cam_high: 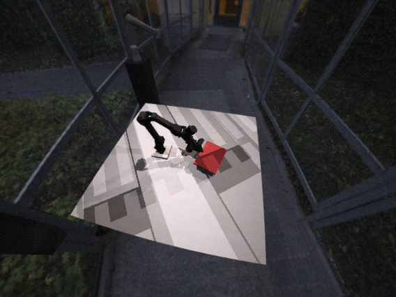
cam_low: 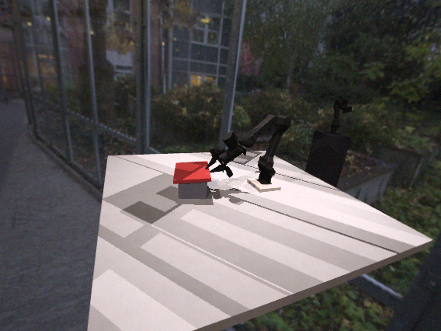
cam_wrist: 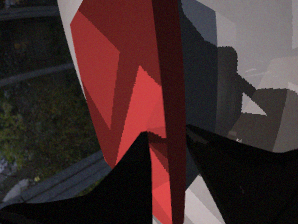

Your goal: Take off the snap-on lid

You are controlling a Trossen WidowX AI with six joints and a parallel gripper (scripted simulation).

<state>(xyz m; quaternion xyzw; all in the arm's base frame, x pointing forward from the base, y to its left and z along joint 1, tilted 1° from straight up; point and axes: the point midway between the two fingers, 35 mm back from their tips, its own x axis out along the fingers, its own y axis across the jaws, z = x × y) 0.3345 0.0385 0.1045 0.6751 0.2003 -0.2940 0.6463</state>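
The red lid lies 8 cm ahead of my gripper tip and 1 cm to the right of it. From my gripper tip the other things lie so: grey storage box (7 cm ahead, 6 cm below, 1 cm to the right).
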